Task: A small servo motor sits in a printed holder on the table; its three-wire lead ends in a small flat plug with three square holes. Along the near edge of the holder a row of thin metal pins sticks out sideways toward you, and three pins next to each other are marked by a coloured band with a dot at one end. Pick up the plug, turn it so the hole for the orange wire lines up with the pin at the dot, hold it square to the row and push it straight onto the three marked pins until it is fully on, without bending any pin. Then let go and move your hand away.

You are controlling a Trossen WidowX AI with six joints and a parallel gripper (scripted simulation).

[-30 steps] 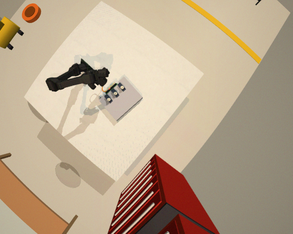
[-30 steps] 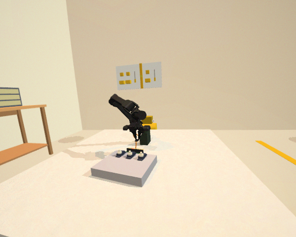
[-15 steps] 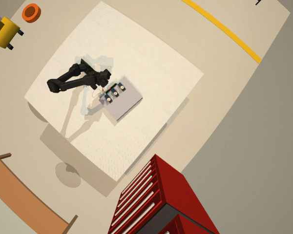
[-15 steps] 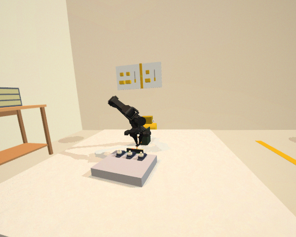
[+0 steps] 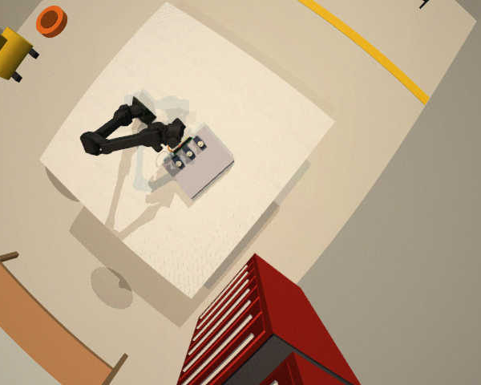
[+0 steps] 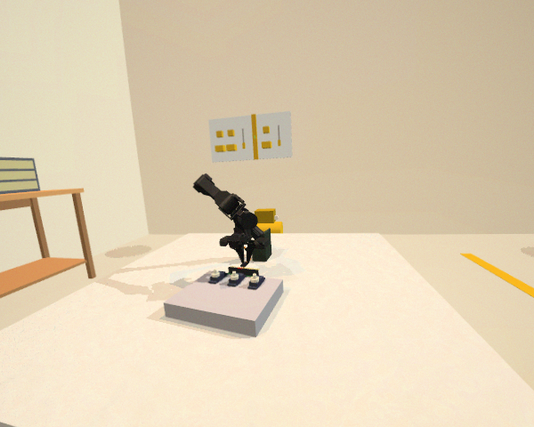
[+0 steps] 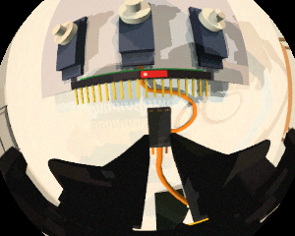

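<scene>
Now: gripper tip 50 mm short of the red band. The rest, counted from my gripper tip: holder 210 mm ahead, 50 mm below.
</scene>
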